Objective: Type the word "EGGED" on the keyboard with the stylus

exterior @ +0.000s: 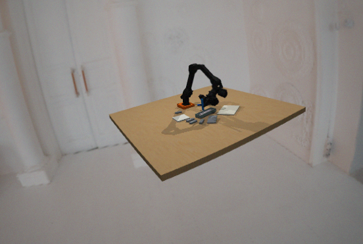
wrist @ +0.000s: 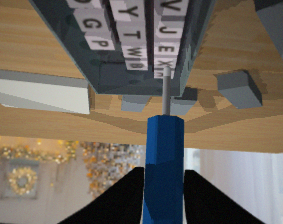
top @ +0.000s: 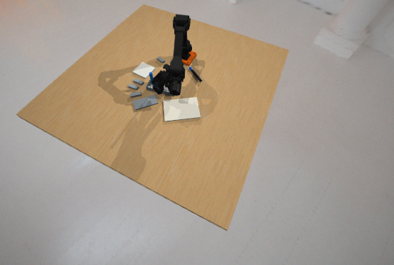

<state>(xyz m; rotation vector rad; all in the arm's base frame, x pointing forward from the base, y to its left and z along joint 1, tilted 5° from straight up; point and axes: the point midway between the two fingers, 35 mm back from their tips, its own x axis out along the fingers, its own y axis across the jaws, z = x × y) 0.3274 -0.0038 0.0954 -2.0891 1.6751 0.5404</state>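
Now: the E key 7 cm below my gripper tip. Also, from my gripper tip: grey slab: 11 cm ahead, 8 cm below, 1 cm to the left.
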